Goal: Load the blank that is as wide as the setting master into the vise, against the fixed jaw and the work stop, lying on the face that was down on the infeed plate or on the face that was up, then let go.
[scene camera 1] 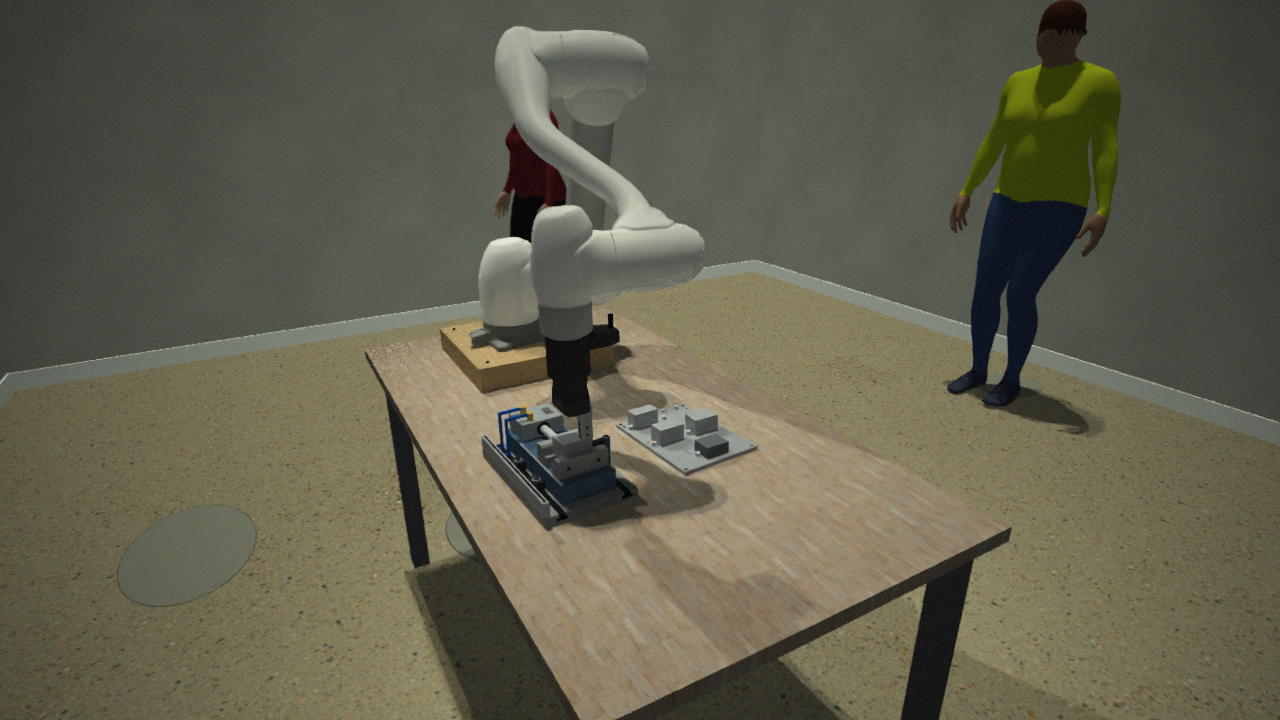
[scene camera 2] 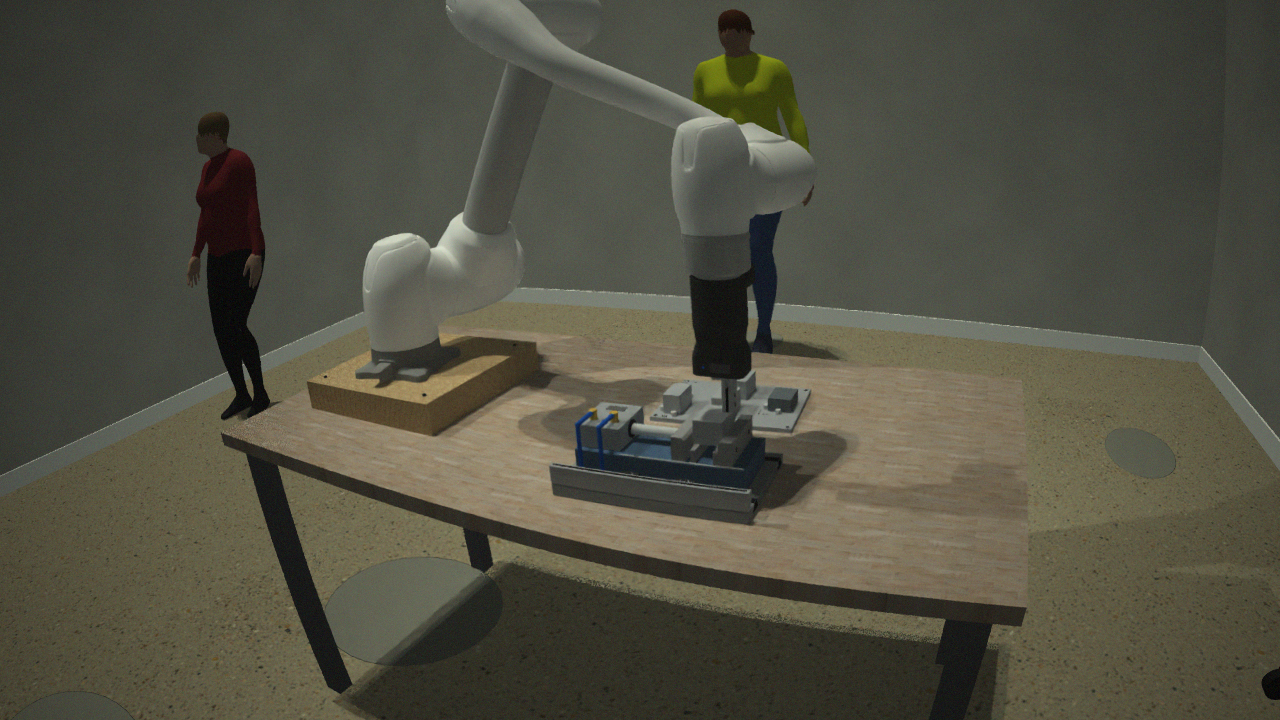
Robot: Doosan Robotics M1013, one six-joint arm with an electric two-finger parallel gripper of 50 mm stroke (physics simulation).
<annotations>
my gripper: scene camera 1; scene camera 2
same spot on my gripper: (scene camera 1: pixel 585 431) = (scene camera 2: pixel 734 399)
</annotations>
